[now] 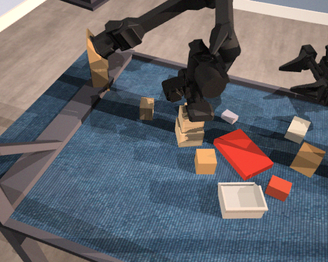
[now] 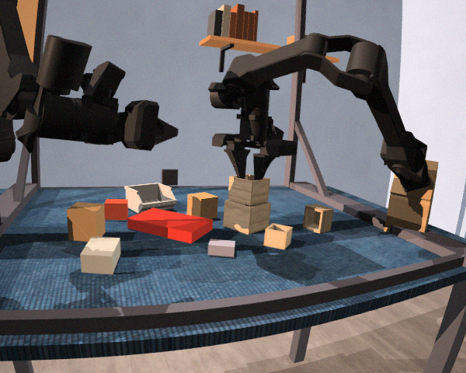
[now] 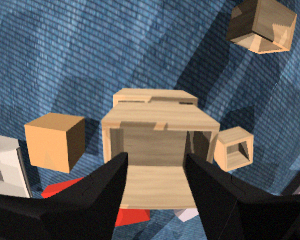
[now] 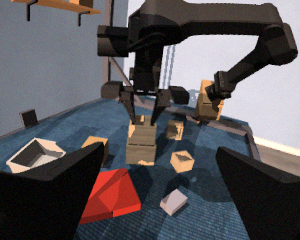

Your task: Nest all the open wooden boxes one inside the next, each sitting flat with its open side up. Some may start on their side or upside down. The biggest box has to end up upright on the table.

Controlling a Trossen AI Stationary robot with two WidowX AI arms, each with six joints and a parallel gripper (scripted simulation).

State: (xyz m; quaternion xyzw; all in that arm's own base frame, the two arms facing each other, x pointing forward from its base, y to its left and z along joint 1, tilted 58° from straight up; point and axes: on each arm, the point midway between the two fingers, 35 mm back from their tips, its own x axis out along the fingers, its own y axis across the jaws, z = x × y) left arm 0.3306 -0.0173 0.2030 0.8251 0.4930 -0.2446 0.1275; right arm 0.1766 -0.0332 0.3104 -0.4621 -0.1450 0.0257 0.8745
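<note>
My right gripper is now 22 cm past the red cube, 19 cm above it and 6 cm to the left of it. Also, from my right hand: beige block: 19 cm below, 6 cm to the right, 2 cm ahead; then flat red block: 20 cm below, 15 cm behind, 6 cm to the left; then lavender block: 20 cm below, 14 cm to the left, 2 cm behind.
</note>
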